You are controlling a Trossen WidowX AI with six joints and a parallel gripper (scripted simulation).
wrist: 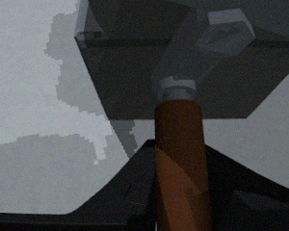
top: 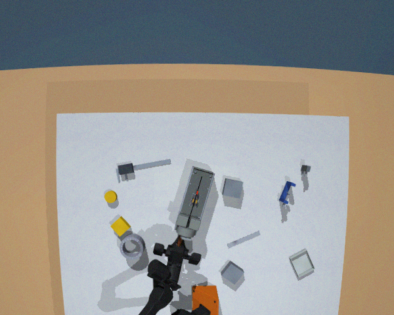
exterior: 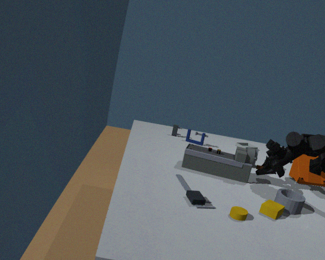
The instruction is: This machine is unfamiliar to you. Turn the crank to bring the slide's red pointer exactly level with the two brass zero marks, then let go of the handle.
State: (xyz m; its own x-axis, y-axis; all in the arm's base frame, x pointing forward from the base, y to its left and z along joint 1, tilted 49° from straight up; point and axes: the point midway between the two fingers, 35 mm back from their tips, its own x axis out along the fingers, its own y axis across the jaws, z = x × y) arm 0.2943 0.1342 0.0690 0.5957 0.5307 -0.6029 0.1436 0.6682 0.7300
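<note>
Right now my gripper tip is 30 mm below the brown crank handle and 20 mm past it. Round my gripper tip: flat grey bar (270 mm to the right, 30 mm below); red pointer (200 mm ahead, 50 mm above, 40 mm to the right); yellow block (260 mm to the left, 20 mm below).
</note>
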